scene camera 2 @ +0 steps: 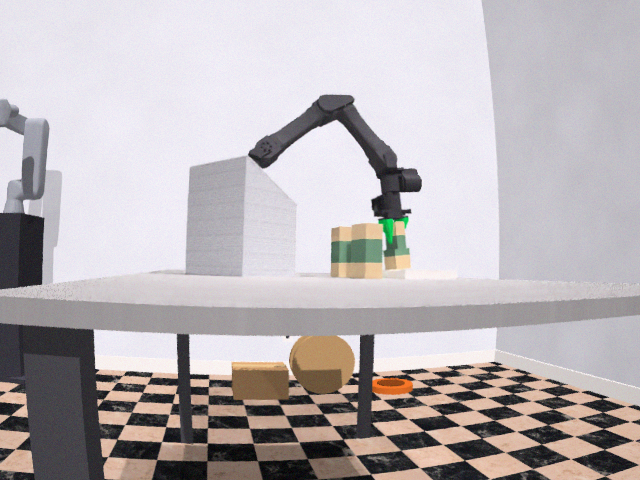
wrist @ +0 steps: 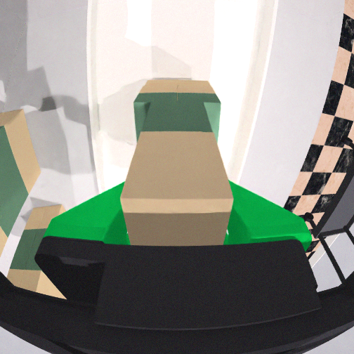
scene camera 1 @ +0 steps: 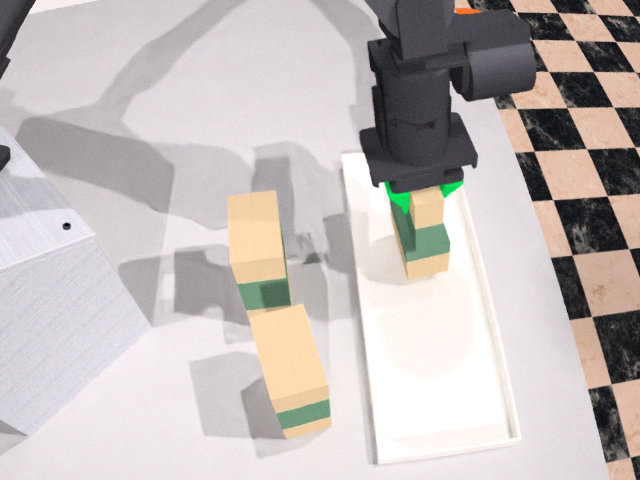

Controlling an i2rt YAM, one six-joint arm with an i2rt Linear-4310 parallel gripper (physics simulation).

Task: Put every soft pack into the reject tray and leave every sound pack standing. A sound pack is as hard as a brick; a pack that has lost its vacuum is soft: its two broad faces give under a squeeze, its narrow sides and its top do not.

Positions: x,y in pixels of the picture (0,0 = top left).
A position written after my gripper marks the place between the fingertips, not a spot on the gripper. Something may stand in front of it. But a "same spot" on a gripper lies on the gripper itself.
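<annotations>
Gripper: my gripper is visible in scene camera 1, in scene camera 2 and in the wrist view (176,174). On the gripper, (scene camera 2: 397,216) and (scene camera 1: 425,185) are the same spot.
</annotations>
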